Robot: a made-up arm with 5 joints.
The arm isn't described. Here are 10 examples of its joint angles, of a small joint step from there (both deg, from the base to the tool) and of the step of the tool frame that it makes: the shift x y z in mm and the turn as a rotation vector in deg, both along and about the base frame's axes.
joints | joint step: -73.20 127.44 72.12 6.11 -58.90 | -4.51 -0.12 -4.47 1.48 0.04
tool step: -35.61 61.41 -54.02 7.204 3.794 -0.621
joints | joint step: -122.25 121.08 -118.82 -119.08 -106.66 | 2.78 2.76 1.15 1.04 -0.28
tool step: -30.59 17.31 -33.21 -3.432 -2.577 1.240
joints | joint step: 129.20 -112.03 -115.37 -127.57 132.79 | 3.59 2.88 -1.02 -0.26 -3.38
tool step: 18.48 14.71 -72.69 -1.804 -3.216 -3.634
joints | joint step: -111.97 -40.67 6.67 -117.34 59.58 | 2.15 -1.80 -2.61 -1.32 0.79
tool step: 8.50 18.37 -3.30 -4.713 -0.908 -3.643
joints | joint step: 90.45 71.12 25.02 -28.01 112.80 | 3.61 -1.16 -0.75 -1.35 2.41
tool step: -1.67 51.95 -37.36 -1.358 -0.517 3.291
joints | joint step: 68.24 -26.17 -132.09 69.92 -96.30 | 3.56 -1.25 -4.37 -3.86 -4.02
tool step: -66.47 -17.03 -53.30 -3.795 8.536 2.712
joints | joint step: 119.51 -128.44 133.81 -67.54 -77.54 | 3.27 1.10 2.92 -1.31 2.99
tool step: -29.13 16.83 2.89 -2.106 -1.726 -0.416
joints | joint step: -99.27 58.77 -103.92 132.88 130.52 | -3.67 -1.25 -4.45 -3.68 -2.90
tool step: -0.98 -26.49 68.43 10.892 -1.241 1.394
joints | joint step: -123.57 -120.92 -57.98 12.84 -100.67 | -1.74 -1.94 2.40 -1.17 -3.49
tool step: -22.92 45.84 -21.65 3.617 2.974 -4.550
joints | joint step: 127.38 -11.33 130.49 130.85 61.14 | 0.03 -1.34 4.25 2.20 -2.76
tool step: 40.32 -8.96 -27.93 0.788 0.897 4.585
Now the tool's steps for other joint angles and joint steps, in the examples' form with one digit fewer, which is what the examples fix.
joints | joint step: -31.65 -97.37 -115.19 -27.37 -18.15 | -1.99 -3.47 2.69 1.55 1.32
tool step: -0.3 -2.7 -22.4 4.36 -1.71 -2.92
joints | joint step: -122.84 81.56 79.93 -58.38 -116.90 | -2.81 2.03 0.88 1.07 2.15
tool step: 19.7 53.6 -17.8 3.90 0.31 1.52
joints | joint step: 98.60 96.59 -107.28 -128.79 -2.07 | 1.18 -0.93 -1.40 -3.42 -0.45
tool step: -18.3 7.1 3.7 -0.47 -3.28 0.12
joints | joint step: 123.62 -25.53 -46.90 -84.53 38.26 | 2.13 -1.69 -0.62 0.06 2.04
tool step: -19.8 -13.0 -34.7 -3.23 2.84 -0.14
